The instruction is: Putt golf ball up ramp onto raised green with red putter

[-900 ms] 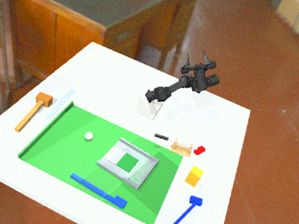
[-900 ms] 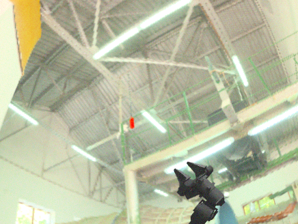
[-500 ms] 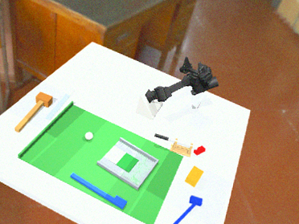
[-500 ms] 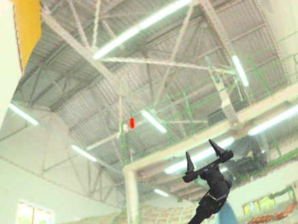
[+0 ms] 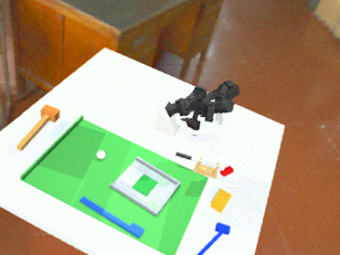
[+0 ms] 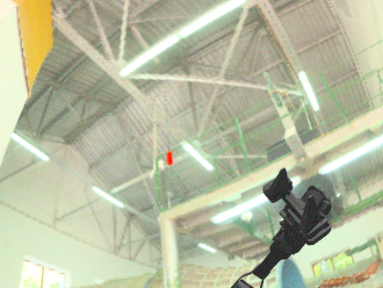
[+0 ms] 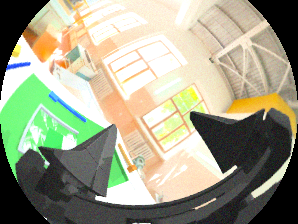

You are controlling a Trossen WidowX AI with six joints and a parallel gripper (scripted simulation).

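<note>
The wooden stand is 8 cm behind my gripper tip, 20 cm to the left of it and 34 cm below it. From my gripper tip the other things lie so: white golf ball 12 cm ahead, 29 cm to the right, 35 cm below; then green mat 18 cm ahead, 15 cm to the right, 38 cm below; then blue mallet 31 cm ahead, 33 cm to the left, 36 cm below.
</note>
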